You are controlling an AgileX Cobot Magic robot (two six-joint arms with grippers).
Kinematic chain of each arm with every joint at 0, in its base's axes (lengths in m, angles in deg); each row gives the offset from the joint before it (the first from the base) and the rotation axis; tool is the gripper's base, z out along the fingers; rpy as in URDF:
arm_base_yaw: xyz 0 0 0.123 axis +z
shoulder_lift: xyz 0 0 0 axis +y
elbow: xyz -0.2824 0 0.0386 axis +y
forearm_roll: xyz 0.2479 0 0.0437 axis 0.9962 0 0.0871
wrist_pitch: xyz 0 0 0 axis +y
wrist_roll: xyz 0.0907 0 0.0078 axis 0.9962 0 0.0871
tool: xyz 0 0 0 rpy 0 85 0
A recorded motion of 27 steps. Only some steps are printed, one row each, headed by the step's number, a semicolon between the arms.
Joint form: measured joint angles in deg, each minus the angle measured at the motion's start. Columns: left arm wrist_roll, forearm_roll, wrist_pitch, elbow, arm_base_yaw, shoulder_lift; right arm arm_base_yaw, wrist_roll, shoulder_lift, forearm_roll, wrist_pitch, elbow.
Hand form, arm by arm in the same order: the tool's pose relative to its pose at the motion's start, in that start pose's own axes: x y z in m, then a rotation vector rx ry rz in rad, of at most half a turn. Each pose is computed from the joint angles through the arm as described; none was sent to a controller.
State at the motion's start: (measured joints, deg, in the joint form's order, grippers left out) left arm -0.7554 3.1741 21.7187 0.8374 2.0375 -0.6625; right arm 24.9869 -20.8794 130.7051 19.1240 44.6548 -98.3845
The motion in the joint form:
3: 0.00 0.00 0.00 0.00 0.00 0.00; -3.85 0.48 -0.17 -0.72 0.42 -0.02
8: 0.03 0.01 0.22 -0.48 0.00 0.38; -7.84 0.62 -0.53 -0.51 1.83 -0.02
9: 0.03 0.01 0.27 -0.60 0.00 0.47; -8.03 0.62 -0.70 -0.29 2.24 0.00
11: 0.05 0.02 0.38 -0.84 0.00 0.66; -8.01 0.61 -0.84 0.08 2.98 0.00
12: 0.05 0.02 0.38 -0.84 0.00 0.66; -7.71 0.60 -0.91 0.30 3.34 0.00
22: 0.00 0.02 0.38 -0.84 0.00 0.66; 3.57 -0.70 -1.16 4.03 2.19 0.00
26: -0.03 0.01 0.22 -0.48 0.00 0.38; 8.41 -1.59 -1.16 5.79 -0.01 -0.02
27: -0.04 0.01 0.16 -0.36 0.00 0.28; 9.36 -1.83 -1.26 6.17 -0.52 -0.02
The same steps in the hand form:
3: 0.0000 0.0000 0.0000 0.0000 0.0000 0.0000; 0.0039 -0.0312 -0.0086 0.0301 -0.0047 0.0604
8: -0.0021 0.0001 -0.0005 -0.0002 0.0021 0.0006; 0.0105 -0.0610 -0.0196 0.0437 -0.0013 0.1283
9: -0.0026 0.0001 -0.0006 -0.0002 0.0024 0.0006; 0.0109 -0.0616 -0.0212 0.0399 0.0010 0.1334
11: -0.0036 0.0002 -0.0009 -0.0003 0.0035 0.0011; 0.0113 -0.0603 -0.0222 0.0306 0.0085 0.1369
12: -0.0036 0.0002 -0.0009 -0.0003 0.0035 0.0011; 0.0110 -0.0574 -0.0221 0.0239 0.0128 0.1342
22: -0.0036 0.0002 -0.0009 -0.0003 0.0035 0.0003; -0.0028 0.0362 -0.0031 -0.0810 0.0108 -0.0251
26: -0.0021 0.0001 -0.0005 -0.0002 0.0021 -0.0004; -0.0057 0.0765 0.0038 -0.1193 -0.0152 -0.0937
27: -0.0016 0.0001 -0.0004 -0.0002 0.0014 -0.0006; -0.0062 0.0846 0.0042 -0.1269 -0.0233 -0.1079

